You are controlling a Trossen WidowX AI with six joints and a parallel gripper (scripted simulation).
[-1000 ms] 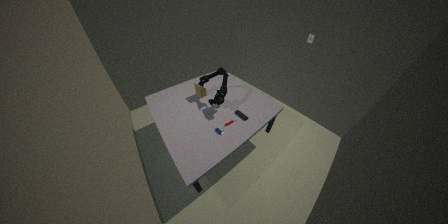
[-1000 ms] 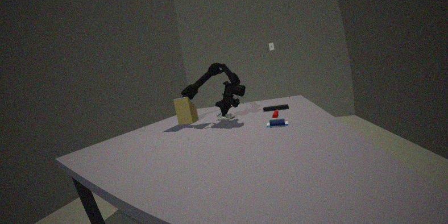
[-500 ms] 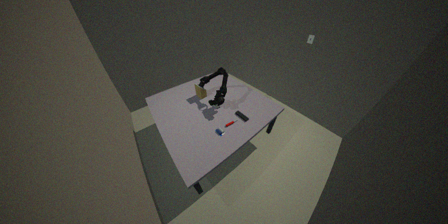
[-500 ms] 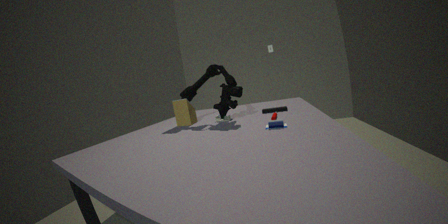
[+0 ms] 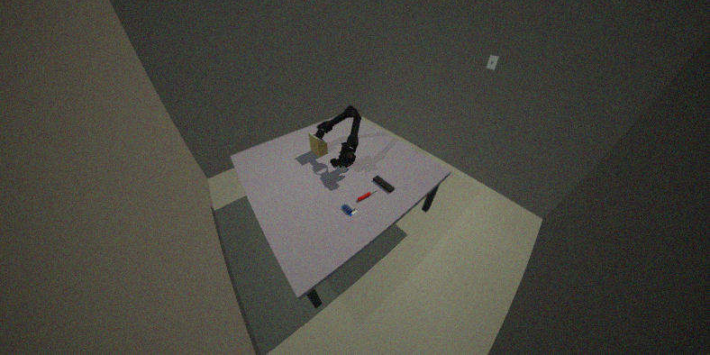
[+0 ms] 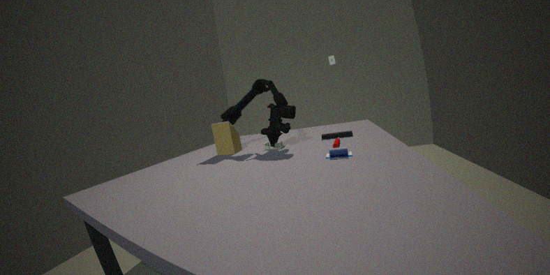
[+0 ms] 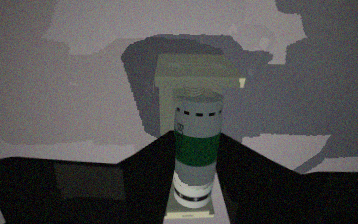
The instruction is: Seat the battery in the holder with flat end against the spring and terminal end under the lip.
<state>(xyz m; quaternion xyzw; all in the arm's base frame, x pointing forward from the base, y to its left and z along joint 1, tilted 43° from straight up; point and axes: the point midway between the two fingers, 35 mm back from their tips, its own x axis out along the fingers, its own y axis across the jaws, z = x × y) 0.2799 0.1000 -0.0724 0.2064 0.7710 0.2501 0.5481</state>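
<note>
Now: the battery 10 mm above my gripper tip. Round my gripper tip: red pen-like thing 330 mm ahead, 10 mm to the right; then white block 330 mm ahead, 180 mm to the right; then black bar 320 mm ahead, 130 mm to the left.
</note>
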